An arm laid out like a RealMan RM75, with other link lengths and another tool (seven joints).
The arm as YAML. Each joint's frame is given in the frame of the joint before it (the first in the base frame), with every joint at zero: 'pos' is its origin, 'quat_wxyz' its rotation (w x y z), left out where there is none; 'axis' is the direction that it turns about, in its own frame. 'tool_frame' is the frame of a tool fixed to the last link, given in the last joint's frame.
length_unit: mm
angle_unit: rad
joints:
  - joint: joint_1
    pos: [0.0, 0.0, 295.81]
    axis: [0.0, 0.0, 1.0]
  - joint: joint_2
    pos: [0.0, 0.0, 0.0]
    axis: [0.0, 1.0, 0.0]
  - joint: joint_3
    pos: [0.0, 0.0, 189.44]
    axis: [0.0, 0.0, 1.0]
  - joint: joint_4
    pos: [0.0, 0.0, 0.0]
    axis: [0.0, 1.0, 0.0]
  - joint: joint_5
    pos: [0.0, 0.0, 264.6]
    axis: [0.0, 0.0, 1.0]
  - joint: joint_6
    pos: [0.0, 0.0, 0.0]
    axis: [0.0, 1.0, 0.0]
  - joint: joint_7
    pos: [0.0, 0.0, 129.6]
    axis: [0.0, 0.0, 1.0]
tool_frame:
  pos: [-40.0, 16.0, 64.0]
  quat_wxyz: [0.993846, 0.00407, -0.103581, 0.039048]
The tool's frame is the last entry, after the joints.
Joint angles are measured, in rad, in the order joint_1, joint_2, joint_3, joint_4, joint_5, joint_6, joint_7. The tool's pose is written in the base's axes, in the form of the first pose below.
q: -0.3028 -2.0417 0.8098 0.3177 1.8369 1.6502 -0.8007
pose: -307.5 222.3 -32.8 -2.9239 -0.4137 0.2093
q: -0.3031 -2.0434 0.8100 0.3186 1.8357 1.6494 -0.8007
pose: -306.9 222.7 -33.2 -2.9230 -0.4150 0.2087
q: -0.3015 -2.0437 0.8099 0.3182 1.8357 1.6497 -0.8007
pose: -307.1 222.1 -33.4 -2.9235 -0.4156 0.2106
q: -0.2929 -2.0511 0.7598 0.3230 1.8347 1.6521 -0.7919
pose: -307.5 226.9 -29.5 -2.8761 -0.4418 0.2116
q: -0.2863 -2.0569 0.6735 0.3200 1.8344 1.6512 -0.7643
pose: -310.3 235.9 -22.0 -2.7873 -0.4762 0.2007
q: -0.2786 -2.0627 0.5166 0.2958 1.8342 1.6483 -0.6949
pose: -317.3 249.3 -8.8 -2.6165 -0.5281 0.1669
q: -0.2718 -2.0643 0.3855 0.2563 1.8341 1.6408 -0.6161
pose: -324.9 257.2 0.1 -2.4639 -0.5579 0.1316
